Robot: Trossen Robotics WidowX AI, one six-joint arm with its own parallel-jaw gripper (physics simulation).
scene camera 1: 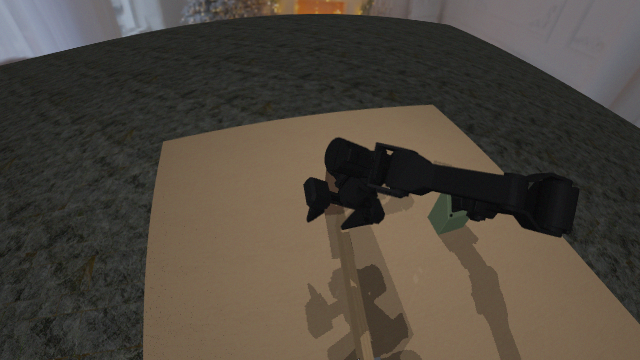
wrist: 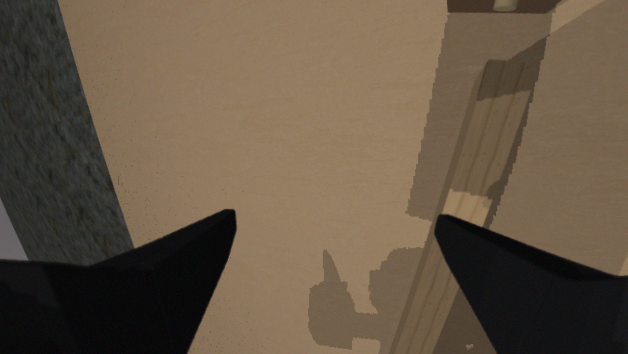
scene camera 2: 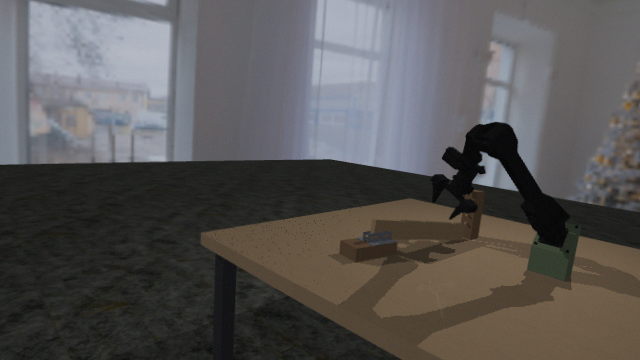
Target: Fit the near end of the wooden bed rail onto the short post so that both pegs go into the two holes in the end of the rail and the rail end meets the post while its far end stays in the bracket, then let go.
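Seen in the pictures: gripper, fingertip midpoint: (scene camera 1: 325,224) (wrist: 337,221) (scene camera 2: 441,210); arm's base, origin of the base link: (scene camera 1: 459,198) (scene camera 2: 553,235).
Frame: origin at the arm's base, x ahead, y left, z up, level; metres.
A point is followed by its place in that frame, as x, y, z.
Observation:
The wooden bed rail (scene camera 1: 356,300) {0.363, 0.169, -0.025} (scene camera 2: 420,230) {0.349, 0.158, -0.055} (wrist: 500,120) {0.319, -0.057, -0.050} stands on its long edge. In the wrist view its near end is apart from the short post (scene camera 2: 478,212) {0.292, -0.135, -0.011} (wrist: 472,5) {0.333, -0.114, -0.098} and set at a slant to it, with tabletop showing between. One pale peg (wrist: 505,5) {0.323, -0.101, -0.051} shows on the post. The rail's far end is by the grey bracket (scene camera 2: 378,237) {0.380, 0.346, -0.059}; I cannot tell how it sits there. The holes are not visible. My gripper (scene camera 1: 326,224) {0.379, -0.017, -0.012} (scene camera 2: 443,210) {0.379, -0.017, -0.012} (wrist: 337,221) {0.379, -0.017, -0.012} is open and empty, above the rail's near part and off to one side; the rail passes beneath one finger in the wrist view.
A brown block (scene camera 2: 368,250) {0.359, 0.403, -0.084} carries the bracket. The green base mount (scene camera 1: 447,215) {0.045, 0.022, -0.032} (scene camera 2: 550,257) {-0.011, 0.032, -0.057} of the arm stands on the wooden table (scene camera 1: 225,225) {0.623, -0.131, -0.113} (scene camera 2: 300,220) {0.784, 0.312, -0.113}. Shadows of the arm fall across the rail and table. The table's edge shows at the left in the wrist view.

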